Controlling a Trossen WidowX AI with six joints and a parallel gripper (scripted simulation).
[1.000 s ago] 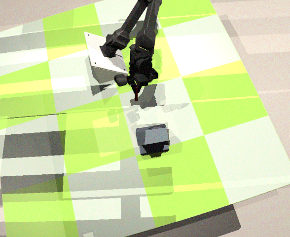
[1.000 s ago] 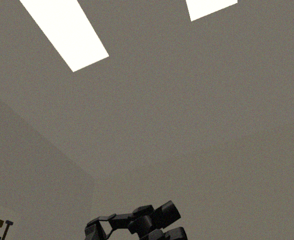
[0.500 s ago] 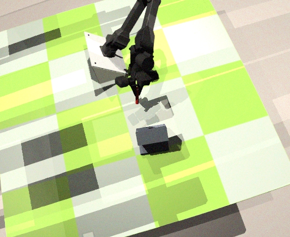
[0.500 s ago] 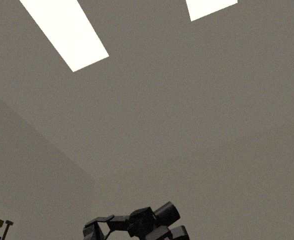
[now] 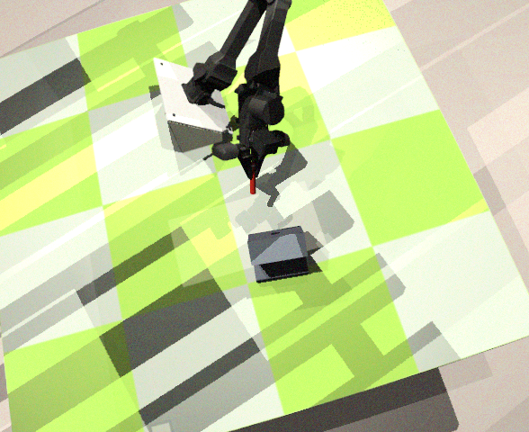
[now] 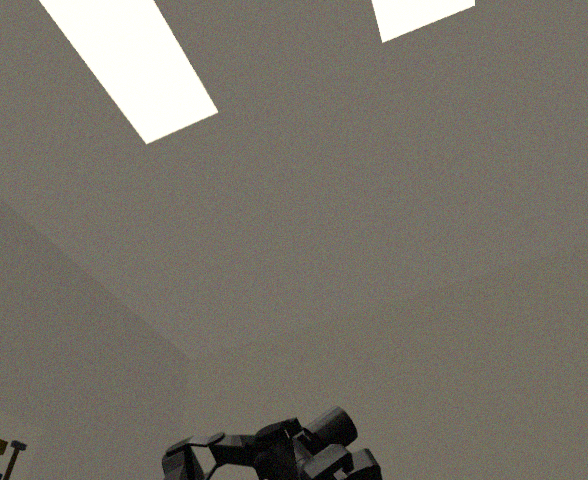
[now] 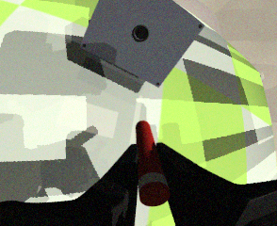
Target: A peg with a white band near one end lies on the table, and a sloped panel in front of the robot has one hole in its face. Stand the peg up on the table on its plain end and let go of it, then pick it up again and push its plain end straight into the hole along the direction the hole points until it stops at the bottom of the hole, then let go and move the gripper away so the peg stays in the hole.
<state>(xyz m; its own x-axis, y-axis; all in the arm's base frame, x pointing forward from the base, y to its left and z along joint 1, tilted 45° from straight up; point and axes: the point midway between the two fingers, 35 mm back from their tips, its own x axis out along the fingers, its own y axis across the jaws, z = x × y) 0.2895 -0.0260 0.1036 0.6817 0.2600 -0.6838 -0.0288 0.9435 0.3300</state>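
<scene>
Right now my gripper tip is 170 mm short of the grey sloped panel, 10 mm to the left of it and 40 mm above it. From my gripper tip the other things lie so: red peg 10 mm behind, 10 mm above.
</scene>
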